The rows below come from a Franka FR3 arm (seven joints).
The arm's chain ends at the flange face. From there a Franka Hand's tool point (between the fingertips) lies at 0.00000 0.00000 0.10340 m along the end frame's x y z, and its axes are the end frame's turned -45 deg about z.
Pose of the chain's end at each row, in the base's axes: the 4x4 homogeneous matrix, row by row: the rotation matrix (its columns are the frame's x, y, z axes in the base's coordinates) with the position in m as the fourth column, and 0 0 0 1 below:
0.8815 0.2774 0.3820 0.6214; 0.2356 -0.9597 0.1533 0.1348; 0.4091 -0.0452 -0.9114 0.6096; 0 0 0 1
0.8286 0.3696 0.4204 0.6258; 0.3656 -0.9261 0.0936 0.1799; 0.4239 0.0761 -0.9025 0.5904; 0 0 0 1
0.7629 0.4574 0.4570 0.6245; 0.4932 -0.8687 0.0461 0.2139; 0.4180 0.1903 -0.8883 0.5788; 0 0 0 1
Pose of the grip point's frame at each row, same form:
0.4272 0.8195 0.3820 0.6609; 0.8452 -0.5120 0.1533 0.1507; 0.3212 0.2573 -0.9114 0.5154; 0 0 0 1
0.3246 0.8473 0.4204 0.6693; 0.9134 -0.3963 0.0936 0.1896; 0.2459 0.3536 -0.9025 0.4971; 0 0 0 1
0.2160 0.8629 0.4570 0.6718; 0.9630 -0.2655 0.0461 0.2187; 0.1610 0.4301 -0.8883 0.4869; 0 0 0 1

